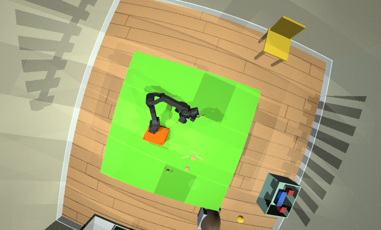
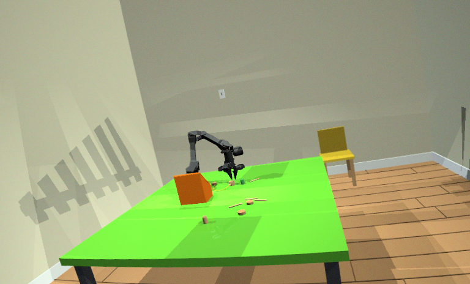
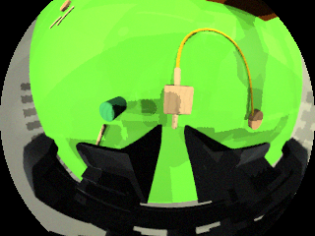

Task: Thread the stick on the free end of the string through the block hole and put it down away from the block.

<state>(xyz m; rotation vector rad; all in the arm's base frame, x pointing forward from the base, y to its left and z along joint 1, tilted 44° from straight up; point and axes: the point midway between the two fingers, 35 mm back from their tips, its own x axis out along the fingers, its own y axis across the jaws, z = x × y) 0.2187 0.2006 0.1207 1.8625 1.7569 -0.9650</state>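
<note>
The wooden block is 10 mm behind my gripper tip, 30 mm to the right of it and 20 mm below it. From my gripper tip the other things lie so: round button: 170 mm behind, 30 mm to the left, 20 mm below; green cylinder: 70 mm ahead, 30 mm to the right, 10 mm below.
</note>
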